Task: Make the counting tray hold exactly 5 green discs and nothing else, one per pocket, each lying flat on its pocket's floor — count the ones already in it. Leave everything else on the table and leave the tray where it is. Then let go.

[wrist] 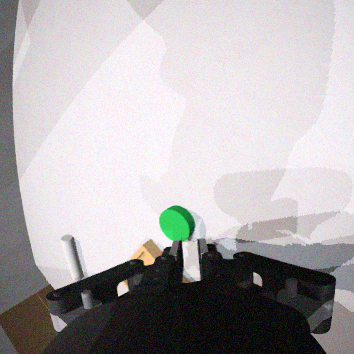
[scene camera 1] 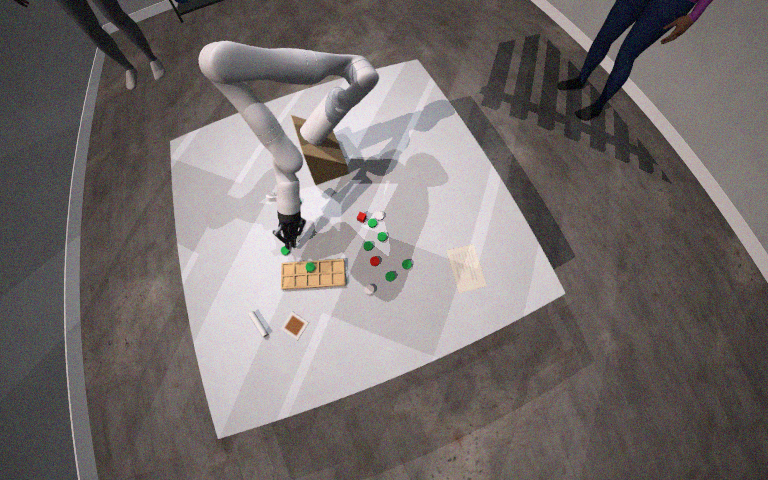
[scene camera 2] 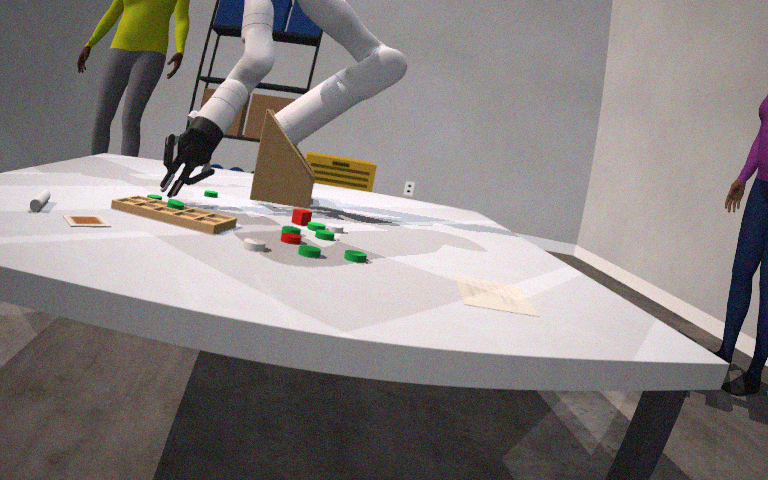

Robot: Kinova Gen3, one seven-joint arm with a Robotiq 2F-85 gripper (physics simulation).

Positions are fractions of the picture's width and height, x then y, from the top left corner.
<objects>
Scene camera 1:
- my gripper: 0.38,0.52
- wooden counting tray: 0.43,0.57
</objects>
